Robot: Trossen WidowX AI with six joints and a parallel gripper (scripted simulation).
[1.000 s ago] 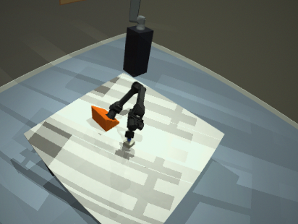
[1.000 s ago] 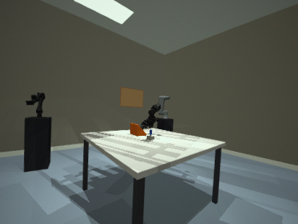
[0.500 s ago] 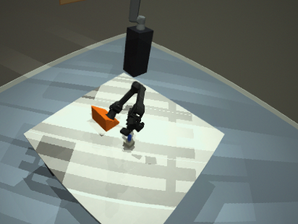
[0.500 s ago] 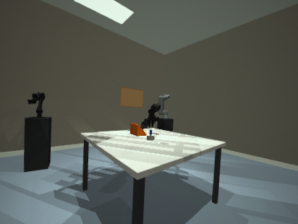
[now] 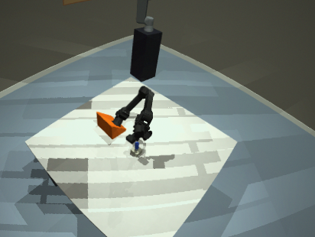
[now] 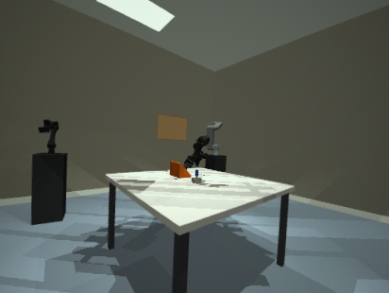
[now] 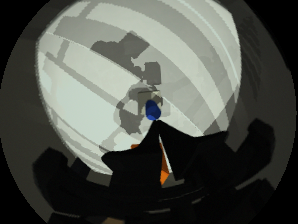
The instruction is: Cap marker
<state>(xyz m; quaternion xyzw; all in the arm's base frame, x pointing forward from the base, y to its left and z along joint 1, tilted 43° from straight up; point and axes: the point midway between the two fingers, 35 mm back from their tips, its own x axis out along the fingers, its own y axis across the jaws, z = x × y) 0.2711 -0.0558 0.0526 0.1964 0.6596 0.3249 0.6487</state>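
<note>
The blue marker cap is 6 cm below my gripper tip. The rest, counted from my gripper tip: holder block (12 cm below).
</note>
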